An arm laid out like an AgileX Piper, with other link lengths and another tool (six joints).
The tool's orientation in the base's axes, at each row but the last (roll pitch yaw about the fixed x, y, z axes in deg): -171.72, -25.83, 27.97; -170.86, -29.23, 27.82; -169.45, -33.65, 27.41; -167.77, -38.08, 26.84; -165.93, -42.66, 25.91; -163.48, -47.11, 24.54; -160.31, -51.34, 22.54; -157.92, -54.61, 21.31; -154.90, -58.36, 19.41
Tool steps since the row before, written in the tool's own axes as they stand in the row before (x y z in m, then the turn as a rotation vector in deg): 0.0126, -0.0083, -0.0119, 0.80, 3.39, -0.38; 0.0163, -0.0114, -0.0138, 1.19, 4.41, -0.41; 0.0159, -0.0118, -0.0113, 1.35, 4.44, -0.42; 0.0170, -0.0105, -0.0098, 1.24, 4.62, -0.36; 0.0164, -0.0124, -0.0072, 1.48, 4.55, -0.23; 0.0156, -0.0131, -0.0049, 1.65, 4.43, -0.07; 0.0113, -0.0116, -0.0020, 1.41, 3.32, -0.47; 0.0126, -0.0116, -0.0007, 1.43, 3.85, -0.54; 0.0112, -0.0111, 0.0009, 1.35, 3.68, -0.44
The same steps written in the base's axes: 0.0020, 0.0084, 0.0172, 2.28, -2.65, 0.25; 0.0017, 0.0111, 0.0214, 3.11, -3.36, 0.32; 0.0008, 0.0112, 0.0199, 3.24, -3.32, 0.42; 0.0017, 0.0101, 0.0198, 3.29, -3.48, 0.27; 0.0003, 0.0116, 0.0185, 3.47, -3.28, 0.35; -0.0006, 0.0120, 0.0172, 3.59, -3.05, 0.40; -0.0016, 0.0104, 0.0124, 2.56, -2.49, 0.68; -0.0008, 0.0109, 0.0132, 2.86, -2.93, 0.62; -0.0011, 0.0107, 0.0116, 2.77, -2.75, 0.54
